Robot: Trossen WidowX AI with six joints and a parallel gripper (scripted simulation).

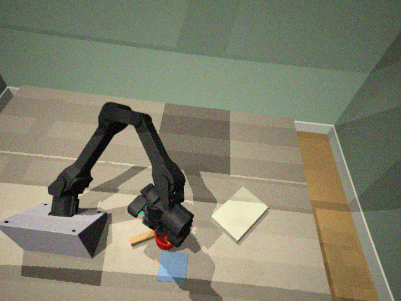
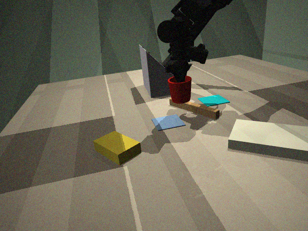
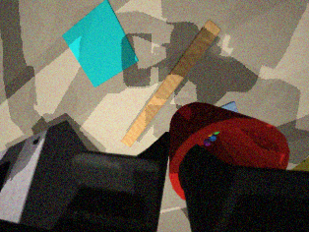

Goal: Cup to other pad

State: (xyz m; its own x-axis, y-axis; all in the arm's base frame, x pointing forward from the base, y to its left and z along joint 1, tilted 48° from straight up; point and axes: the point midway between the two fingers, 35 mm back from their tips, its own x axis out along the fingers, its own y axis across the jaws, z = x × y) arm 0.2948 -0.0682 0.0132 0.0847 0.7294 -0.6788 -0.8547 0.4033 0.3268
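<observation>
My gripper tip is 50 mm past the cyan pad, 140 mm to the right of it and 100 mm above it. Also, from my gripper tip: wooden bar: 30 mm to the left, 90 mm below; red cup: 30 mm ahead, 20 mm to the right; blue pad: 50 mm ahead, 70 mm to the right, 100 mm below.
</observation>
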